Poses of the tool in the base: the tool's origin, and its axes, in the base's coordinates. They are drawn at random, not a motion.
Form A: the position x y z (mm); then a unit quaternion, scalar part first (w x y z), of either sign.
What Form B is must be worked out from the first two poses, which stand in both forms.
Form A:
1: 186, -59, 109, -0.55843, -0.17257, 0.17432, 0.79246
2: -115, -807, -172, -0.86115, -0.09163, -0.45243, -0.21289
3: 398, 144, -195, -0.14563, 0.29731, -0.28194, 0.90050
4: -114, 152, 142, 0.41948, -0.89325, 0.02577, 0.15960
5: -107, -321, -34, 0.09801, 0.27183, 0.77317, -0.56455
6: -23, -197, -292, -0.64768, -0.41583, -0.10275, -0.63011
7: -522, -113, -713, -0.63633, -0.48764, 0.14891, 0.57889
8: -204, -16, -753, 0.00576, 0.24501, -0.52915, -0.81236
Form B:
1: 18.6, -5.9, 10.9; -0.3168, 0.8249, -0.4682; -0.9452, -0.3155, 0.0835; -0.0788, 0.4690, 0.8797
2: -11.5, -80.7, -17.2; 0.5000, -0.2838, 0.8182; 0.4496, 0.8926, 0.0348; -0.7402, 0.3505, 0.5738
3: 39.8, 14.4, -19.5; -0.7808, 0.0946, 0.6176; -0.4299, -0.7986, -0.4212; 0.4533, -0.5944, 0.6642
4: -11.4, 15.2, 14.2; 0.9477, -0.1799, -0.2635; 0.0879, -0.6467, 0.7576; -0.3067, -0.7412, -0.5971
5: -10.7, -32.1, -3.4; -0.8330, 0.5310, -0.1554; 0.3097, 0.2148, -0.9263; -0.4585, -0.8197, -0.3434
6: -2.3, -19.7, -29.2; 0.1848, -0.7308, 0.6571; 0.9017, -0.1399, -0.4092; 0.3909, 0.6681, 0.6331
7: -52.2, -11.3, -71.3; 0.2854, 0.5915, -0.7541; -0.8820, -0.1458, -0.4482; -0.3751, 0.7930, 0.4801
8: -20.4, -1.6, -75.3; -0.8799, -0.2499, -0.4042; -0.2687, -0.4399, 0.8569; -0.3920, 0.8626, 0.3199
